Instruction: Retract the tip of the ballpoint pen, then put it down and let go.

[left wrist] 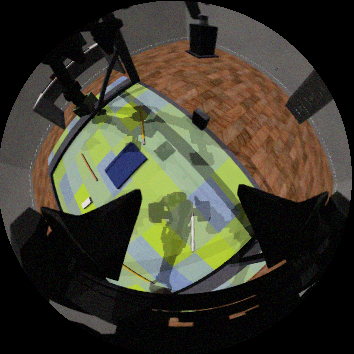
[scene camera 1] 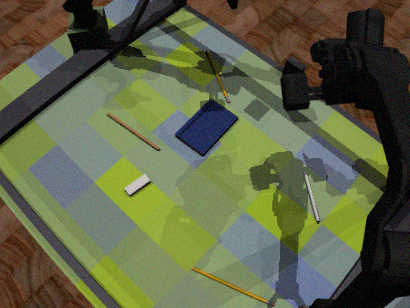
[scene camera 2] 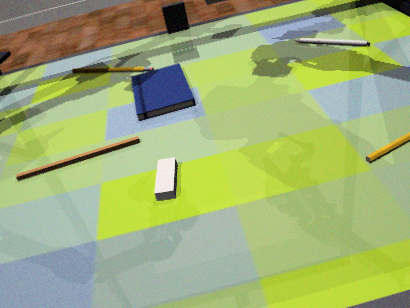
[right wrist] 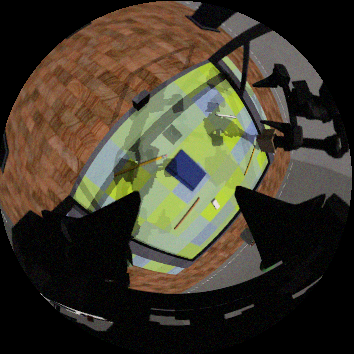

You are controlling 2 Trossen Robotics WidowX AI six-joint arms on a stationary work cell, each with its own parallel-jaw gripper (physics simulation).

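Where they show: left gripper, between the fingertips: (left wrist: 190, 191) (scene camera 1: 315, 94) (right wrist: 256, 102); right gripper, between the fingertips: (left wrist: 98, 56) (scene camera 1: 230, 1) (right wrist: 188, 193); left arm's base, origin of its link: (right wrist: 275, 140); right arm's base, origin of its link: (left wrist: 81, 100) (scene camera 1: 85, 19).
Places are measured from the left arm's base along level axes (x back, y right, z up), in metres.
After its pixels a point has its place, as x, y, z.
Observation:
The white ballpoint pen (scene camera 1: 312, 198) @[-0.159, 0.283, -0.096] (scene camera 2: 334, 42) @[-0.161, 0.280, -0.099] (left wrist: 193, 232) @[-0.166, 0.291, -0.096] (right wrist: 226, 116) @[-0.167, 0.285, -0.101] lies flat on the checkered table top, at the right in both scene views. In scene camera 2 its narrow end points left and its dark end right; whether the writing tip is out is too small to tell. My left gripper (left wrist: 190, 191) @[-0.269, 0.358, 0.133] (right wrist: 256, 102) @[-0.269, 0.358, 0.133] is open and empty, above the table and apart from the pen; in scene camera 1 it is at the upper right. My right gripper (right wrist: 188, 193) @[-0.521, 0.404, 0.190] is open and empty, above the table on the far side from the pen.
A dark blue notebook (scene camera 1: 206, 127) @[-0.468, 0.269, -0.092] (scene camera 2: 164, 91) @[-0.466, 0.253, -0.092] lies mid-table. A white eraser (scene camera 1: 137, 185) @[-0.489, 0.045, -0.092] (scene camera 2: 165, 178) @[-0.492, 0.040, -0.092], a brown stick (scene camera 1: 133, 132) @[-0.600, 0.142, -0.098] (scene camera 2: 78, 158) @[-0.605, 0.142, -0.099] and two yellow pencils (scene camera 1: 218, 78) @[-0.546, 0.412, -0.098] (scene camera 1: 230, 285) @[-0.184, 0.008, -0.098] lie around it. A dark frame beam (scene camera 1: 50, 98) @[-0.843, 0.067, -0.086] runs along one table side.

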